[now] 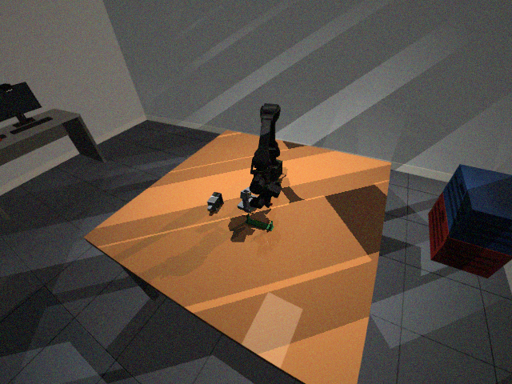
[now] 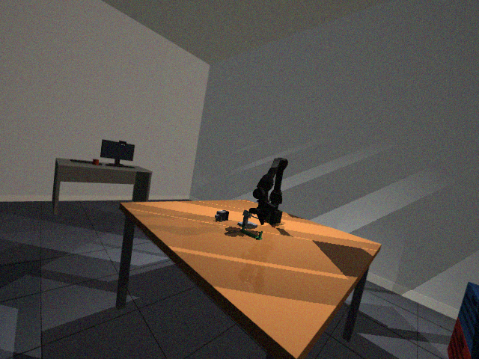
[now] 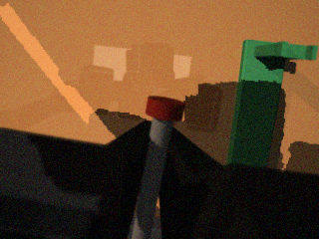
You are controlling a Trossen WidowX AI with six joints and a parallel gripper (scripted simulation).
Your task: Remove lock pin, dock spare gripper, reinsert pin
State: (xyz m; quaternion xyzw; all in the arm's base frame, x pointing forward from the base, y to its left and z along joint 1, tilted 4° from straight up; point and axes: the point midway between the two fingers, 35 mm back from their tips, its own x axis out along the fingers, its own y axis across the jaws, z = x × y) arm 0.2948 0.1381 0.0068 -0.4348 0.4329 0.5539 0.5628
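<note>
Right now my gripper tip is 80 mm short of the green mount, 30 mm above it and 10 mm to the left of it. The rest, counted from my gripper tip: spare gripper 290 mm to the right, 80 mm ahead, 30 mm below.
</note>
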